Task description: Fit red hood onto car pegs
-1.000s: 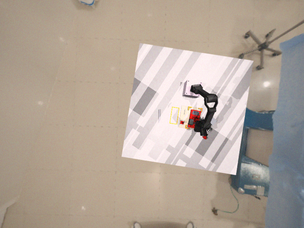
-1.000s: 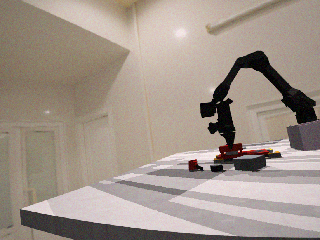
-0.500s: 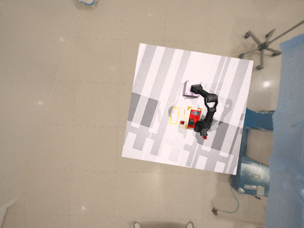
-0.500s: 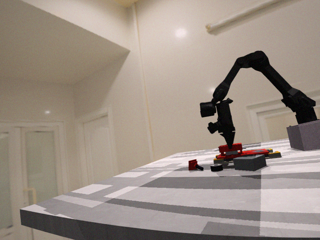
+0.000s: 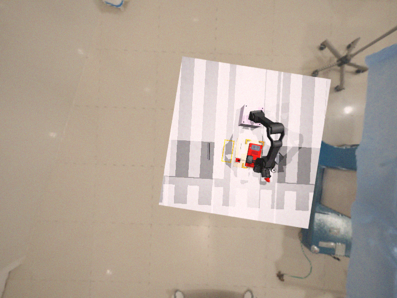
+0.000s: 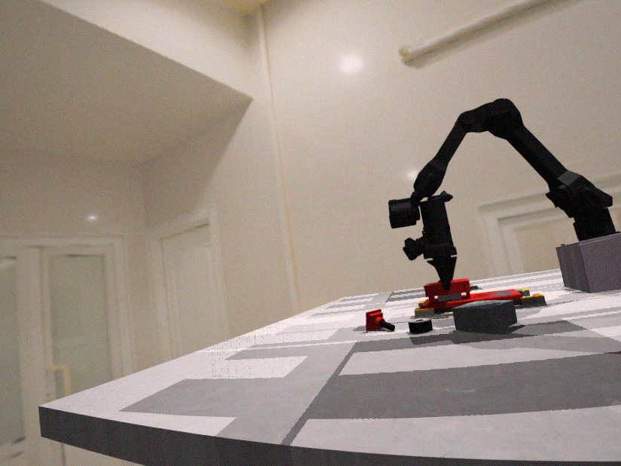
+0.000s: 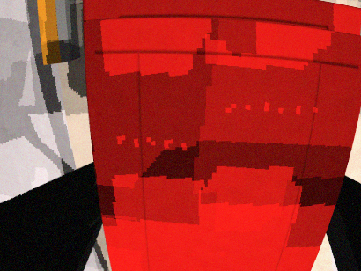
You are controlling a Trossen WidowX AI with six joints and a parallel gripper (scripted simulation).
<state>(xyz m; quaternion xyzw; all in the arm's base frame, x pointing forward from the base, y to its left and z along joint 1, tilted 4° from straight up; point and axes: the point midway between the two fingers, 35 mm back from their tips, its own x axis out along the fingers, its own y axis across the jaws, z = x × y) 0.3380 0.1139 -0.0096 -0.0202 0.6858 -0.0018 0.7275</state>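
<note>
Right now the red hood is 1 cm above my gripper tip. Also, from my gripper tip: thin grey bar (2 cm ahead, 39 cm to the right, 4 cm below); then black wheel (4 cm ahead, 19 cm to the left, 4 cm below); then grey engine block (3 cm below).
</note>
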